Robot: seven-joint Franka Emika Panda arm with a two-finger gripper.
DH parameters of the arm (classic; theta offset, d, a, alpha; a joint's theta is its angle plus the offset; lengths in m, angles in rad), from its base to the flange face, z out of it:
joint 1: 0 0.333 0 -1.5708
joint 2: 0 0 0 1.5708
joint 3: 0 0.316 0.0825 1.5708
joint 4: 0 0 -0.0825 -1.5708
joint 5: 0 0.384 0 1.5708
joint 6: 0 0 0.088 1.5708
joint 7: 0 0.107 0 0
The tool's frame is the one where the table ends.
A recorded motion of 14 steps. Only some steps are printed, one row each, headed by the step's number.
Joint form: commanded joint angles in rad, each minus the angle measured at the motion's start. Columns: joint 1, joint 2, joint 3, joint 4, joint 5, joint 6, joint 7.
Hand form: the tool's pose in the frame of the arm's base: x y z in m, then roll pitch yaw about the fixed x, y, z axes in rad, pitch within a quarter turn. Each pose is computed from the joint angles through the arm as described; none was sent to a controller.
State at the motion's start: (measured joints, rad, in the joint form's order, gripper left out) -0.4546 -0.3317 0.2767 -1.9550 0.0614 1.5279 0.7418
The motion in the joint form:
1: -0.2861 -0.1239 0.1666 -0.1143 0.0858 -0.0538 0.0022
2: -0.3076 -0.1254 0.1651 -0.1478 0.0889 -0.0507 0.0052
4: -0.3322 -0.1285 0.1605 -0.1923 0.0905 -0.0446 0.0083
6: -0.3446 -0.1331 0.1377 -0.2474 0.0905 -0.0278 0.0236
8: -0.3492 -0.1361 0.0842 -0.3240 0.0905 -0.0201 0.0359
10: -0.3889 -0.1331 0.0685 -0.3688 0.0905 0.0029 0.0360
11: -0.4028 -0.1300 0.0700 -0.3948 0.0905 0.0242 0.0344
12: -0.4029 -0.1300 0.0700 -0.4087 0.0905 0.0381 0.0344
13: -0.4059 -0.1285 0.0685 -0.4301 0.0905 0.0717 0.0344
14: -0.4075 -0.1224 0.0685 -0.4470 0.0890 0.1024 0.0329
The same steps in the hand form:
1: 0.4032 -0.0733 0.5788 2.9893 0.1005 -1.1052
2: 0.3981 -0.0840 0.5646 2.9714 0.1222 -1.1394
4: 0.3903 -0.0973 0.5467 2.9483 0.1472 -1.1826
6: 0.3792 -0.1133 0.5269 2.9296 0.1696 -1.2427
8: 0.3581 -0.1364 0.4990 2.8991 0.2208 -1.3256
10: 0.3446 -0.1571 0.4807 2.8866 0.2402 -1.3890
11: 0.3405 -0.1624 0.4693 2.8806 0.2450 -1.4053
12: 0.3393 -0.1629 0.4640 2.8803 0.2444 -1.4075
13: 0.3381 -0.1661 0.4559 2.8885 0.2366 -1.4128
14: 0.3381 -0.1688 0.4480 2.8943 0.2307 -1.4133

